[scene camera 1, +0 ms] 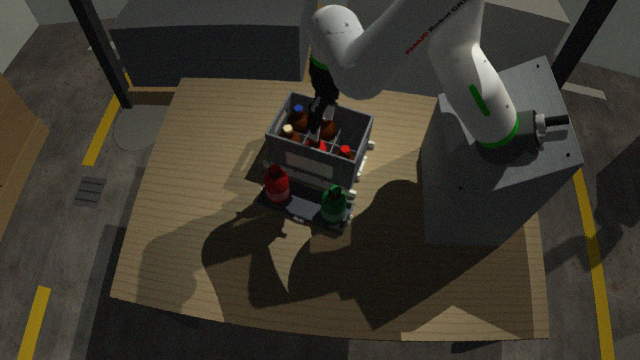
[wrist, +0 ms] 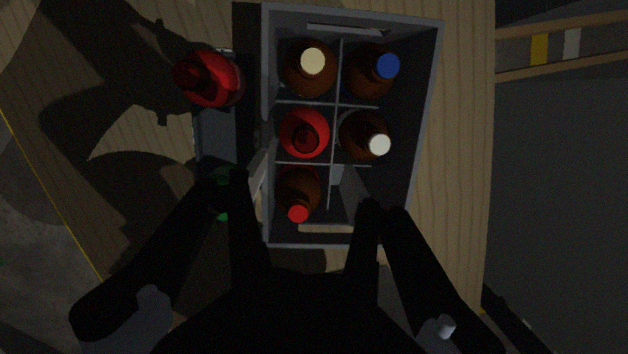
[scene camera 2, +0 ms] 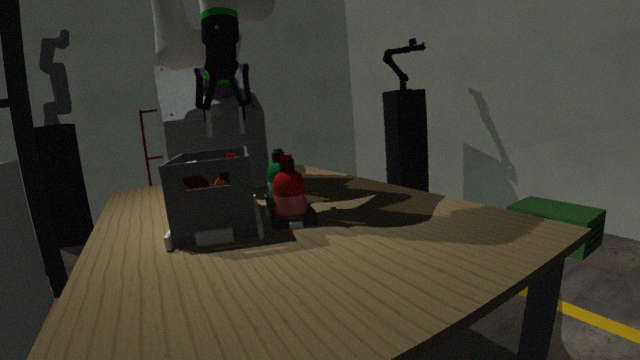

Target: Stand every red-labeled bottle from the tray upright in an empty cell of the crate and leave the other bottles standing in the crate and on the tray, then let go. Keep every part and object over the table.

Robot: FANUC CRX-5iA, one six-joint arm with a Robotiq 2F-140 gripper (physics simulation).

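Where they show: gripper, between the fingertips: [scene camera 1: 320, 128] [wrist: 304, 170] [scene camera 2: 226, 135]; arm's base, origin of its link: [scene camera 1: 502, 139] [scene camera 2: 217, 88].
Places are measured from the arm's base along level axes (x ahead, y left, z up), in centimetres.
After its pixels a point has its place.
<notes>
The grey crate [scene camera 1: 345, 172] @(x 37.7, y 8.1, z -26.9 cm) [scene camera 2: 210, 215] @(x 62.6, y -1.6, z -32.2 cm) [wrist: 425, 100] @(x 54.5, y -10.0, z -20.8 cm) stands on the table. A red bottle [scene camera 1: 320, 146] @(x 47.3, y 3.0, z -25.8 cm) [wrist: 312, 122] @(x 51.0, y 2.1, z -25.8 cm) stands upright in its tray-side middle cell. Brown bottles with cream [wrist: 312, 61] @(x 57.7, y 2.7, z -22.0 cm), blue [wrist: 387, 65] @(x 57.9, y -5.5, z -22.0 cm), white [wrist: 379, 144] @(x 49.2, y -5.8, z -22.0 cm) and red [wrist: 298, 212] @(x 39.9, y 3.6, z -22.0 cm) caps fill other cells. The cell beside the red-capped one shows no bottle. Another red bottle [scene camera 1: 276, 186] @(x 54.4, y 19.3, z -27.4 cm) [scene camera 2: 290, 192] @(x 59.5, y 16.2, z -30.2 cm) [wrist: 220, 80] @(x 55.6, y 13.9, z -26.6 cm) and a green bottle [scene camera 1: 334, 206] @(x 37.0, y 19.4, z -27.0 cm) [scene camera 2: 273, 175] @(x 41.1, y 14.5, z -29.1 cm) stand on the tray [scene camera 1: 303, 208] @(x 46.7, y 18.3, z -37.7 cm) [wrist: 216, 132] @(x 47.4, y 18.7, z -37.8 cm). My gripper [scene camera 1: 321, 122] @(x 47.3, y 3.2, z -16.6 cm) [scene camera 2: 225, 134] @(x 47.3, y 3.2, z -16.6 cm) [wrist: 304, 170] @(x 47.3, y 3.2, z -16.6 cm) is open and empty above the crate; its arm partly hides the green bottle in the wrist view.
The wooden table [scene camera 1: 200, 150] @(x 88.3, y 10.9, z -38.3 cm) [scene camera 2: 350, 280] @(x 88.3, y 19.9, z -38.3 cm) carries the crate and tray. White brackets [scene camera 1: 370, 145] @(x 34.5, y -10.6, z -36.6 cm) [scene camera 2: 214, 236] @(x 63.7, y -1.3, z -36.5 cm) sit by the crate's base. The robot's pedestal [scene camera 1: 465, 200] @(x 5.0, y 15.1, z -9.4 cm) stands at the right in scene camera 1. A green box [scene camera 2: 555, 210] stands beyond the table.
</notes>
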